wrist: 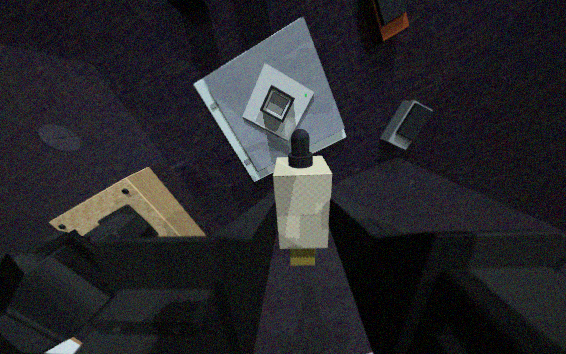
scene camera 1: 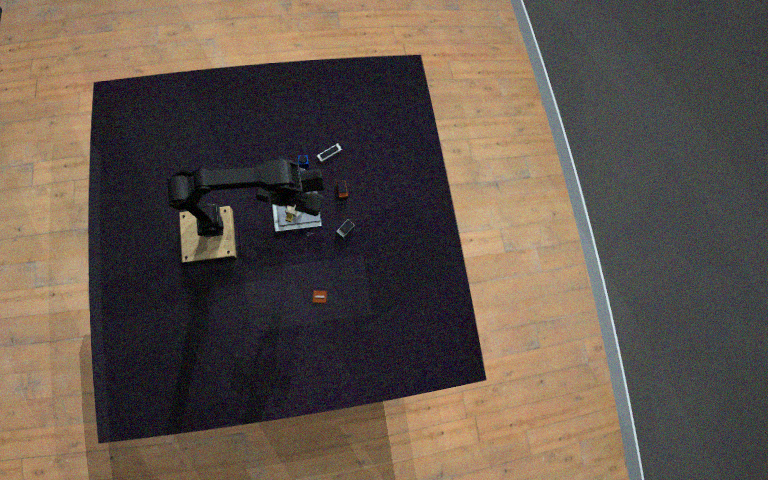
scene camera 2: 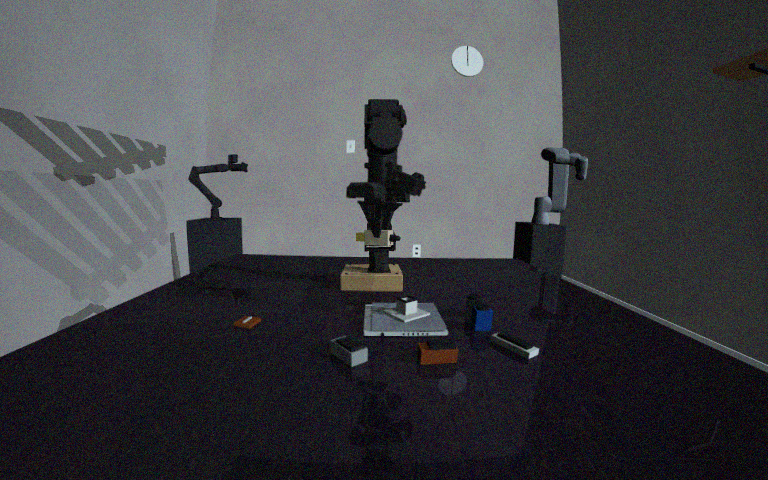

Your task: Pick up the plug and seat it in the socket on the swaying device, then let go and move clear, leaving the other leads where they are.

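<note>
The plug, a cream block [scene camera 2: 370, 238] [wrist: 303, 205] with a yellow end and a black stub at the opposite end, is held level, high above the table. My gripper [scene camera 2: 379, 233] [wrist: 301, 198] is shut on it, one dark finger on each side. The swaying device is a grey slab [scene camera 1: 279, 225] [scene camera 2: 374, 323] [wrist: 310, 60] bearing a tilted white plate [scene camera 2: 416, 315] [wrist: 300, 100]. The square socket [scene camera 2: 406, 306] [wrist: 286, 116] stands up from this plate, dark-rimmed and open on top. In the wrist view the socket shows just beyond the plug's black stub. The arm partly covers the device in the first scene view.
Around the device are a grey block [scene camera 1: 345, 228] [scene camera 2: 357, 357] [wrist: 395, 125], an orange block [scene camera 1: 342, 189] [scene camera 2: 437, 355] [wrist: 396, 28], a blue block [scene camera 2: 483, 320] and a white block [scene camera 1: 338, 148] [scene camera 2: 529, 352]. A small orange piece [scene camera 1: 320, 300] [scene camera 2: 243, 324] lies farther off. My wooden base [scene camera 1: 206, 249] [scene camera 2: 371, 281] stands behind.
</note>
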